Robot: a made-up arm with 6 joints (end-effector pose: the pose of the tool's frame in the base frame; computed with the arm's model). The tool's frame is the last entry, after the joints. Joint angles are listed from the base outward.
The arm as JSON. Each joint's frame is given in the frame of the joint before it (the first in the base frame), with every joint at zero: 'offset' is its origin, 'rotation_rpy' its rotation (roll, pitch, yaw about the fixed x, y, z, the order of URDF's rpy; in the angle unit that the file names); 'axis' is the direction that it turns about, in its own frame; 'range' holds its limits. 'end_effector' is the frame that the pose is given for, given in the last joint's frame.
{
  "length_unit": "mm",
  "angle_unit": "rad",
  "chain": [
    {
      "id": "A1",
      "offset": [
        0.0,
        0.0,
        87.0
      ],
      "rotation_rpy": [
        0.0,
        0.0,
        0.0
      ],
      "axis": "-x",
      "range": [
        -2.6,
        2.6
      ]
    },
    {
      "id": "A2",
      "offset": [
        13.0,
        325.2,
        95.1
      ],
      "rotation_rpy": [
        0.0,
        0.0,
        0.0
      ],
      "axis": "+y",
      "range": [
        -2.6,
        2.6
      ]
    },
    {
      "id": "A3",
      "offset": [
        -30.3,
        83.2,
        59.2
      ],
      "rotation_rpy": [
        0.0,
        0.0,
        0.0
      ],
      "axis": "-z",
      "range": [
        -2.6,
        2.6
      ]
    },
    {
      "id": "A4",
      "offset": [
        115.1,
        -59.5,
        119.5
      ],
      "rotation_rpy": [
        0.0,
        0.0,
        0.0
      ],
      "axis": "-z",
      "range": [
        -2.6,
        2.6
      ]
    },
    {
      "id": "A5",
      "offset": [
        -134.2,
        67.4,
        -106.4
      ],
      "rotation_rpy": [
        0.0,
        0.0,
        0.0
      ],
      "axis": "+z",
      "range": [
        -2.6,
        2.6
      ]
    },
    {
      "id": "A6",
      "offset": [
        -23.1,
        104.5,
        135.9
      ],
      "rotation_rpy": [
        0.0,
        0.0,
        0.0
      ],
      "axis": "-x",
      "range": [
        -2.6,
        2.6
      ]
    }
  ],
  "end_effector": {
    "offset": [
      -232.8,
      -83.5,
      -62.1
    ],
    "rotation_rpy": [
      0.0,
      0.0,
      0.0
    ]
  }
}
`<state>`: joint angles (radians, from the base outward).
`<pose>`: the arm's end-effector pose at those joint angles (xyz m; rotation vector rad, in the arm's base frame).
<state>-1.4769 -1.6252 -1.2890 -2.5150 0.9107 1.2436</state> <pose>-0.2661 -0.2294 0.8998 1.4162 0.9196 -1.5117</pose>
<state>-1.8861 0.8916 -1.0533 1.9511 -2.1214 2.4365</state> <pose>0.4530 -0.2053 0.5778 1.2961 -2.2148 -1.5804</pose>
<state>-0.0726 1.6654 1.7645 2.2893 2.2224 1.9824</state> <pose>0.3153 0.3846 0.1189 1.8413 -1.8857 -0.3006</pose>
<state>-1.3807 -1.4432 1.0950 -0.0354 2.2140 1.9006</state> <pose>-0.3182 0.1126 0.2937 -1.2254 -0.8890 -1.3953</pose>
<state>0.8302 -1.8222 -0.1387 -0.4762 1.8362 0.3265</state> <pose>-0.1918 0.2545 0.0815 2.0220 0.3167 -1.7174</pose>
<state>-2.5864 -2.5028 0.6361 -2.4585 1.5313 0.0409</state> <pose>-0.2762 -0.2191 0.0775 -0.6411 -0.5735 0.3664</pose>
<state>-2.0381 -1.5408 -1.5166 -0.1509 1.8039 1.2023</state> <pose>-0.2437 -0.4975 0.3370 -1.9186 -2.0237 0.2250</pose>
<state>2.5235 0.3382 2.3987 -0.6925 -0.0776 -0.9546</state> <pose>0.1307 -0.4964 -0.4673 -1.3757 -2.0092 0.0630</pose>
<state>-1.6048 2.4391 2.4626 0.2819 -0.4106 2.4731</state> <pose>0.0242 0.2917 0.3342 2.1554 -0.7851 -0.3790</pose>
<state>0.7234 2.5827 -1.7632 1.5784 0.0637 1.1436</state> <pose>0.4803 0.4477 -0.1983 -0.4041 2.5092 0.6298</pose>
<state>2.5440 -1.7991 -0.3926 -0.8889 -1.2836 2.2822</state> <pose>-0.2321 -0.4597 0.0505 1.0191 1.9082 -0.2496</pose>
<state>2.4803 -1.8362 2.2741 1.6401 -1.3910 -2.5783</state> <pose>-0.0862 -0.3191 0.2996 -0.8188 1.7438 0.4009</pose>
